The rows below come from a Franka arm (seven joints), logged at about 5 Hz.
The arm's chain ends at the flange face. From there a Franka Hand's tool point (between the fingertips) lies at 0.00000 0.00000 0.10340 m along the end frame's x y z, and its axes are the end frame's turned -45 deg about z.
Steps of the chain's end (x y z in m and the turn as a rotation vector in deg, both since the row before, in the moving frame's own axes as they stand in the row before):
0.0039 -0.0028 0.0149 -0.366 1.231 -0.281
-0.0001 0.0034 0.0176 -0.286 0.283 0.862
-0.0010 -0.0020 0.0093 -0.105 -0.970 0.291
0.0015 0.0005 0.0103 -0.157 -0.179 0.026
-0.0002 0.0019 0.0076 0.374 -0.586 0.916
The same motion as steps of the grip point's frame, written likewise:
0.0058 0.0028 0.0149 -1.129 0.612 -0.281
-0.0025 0.0031 0.0176 -0.402 -0.002 0.862
-0.0007 -0.0032 0.0093 0.612 -0.760 0.291
0.0003 0.0014 0.0103 0.016 -0.238 0.026
-0.0017 0.0000 0.0076 0.679 -0.150 0.916

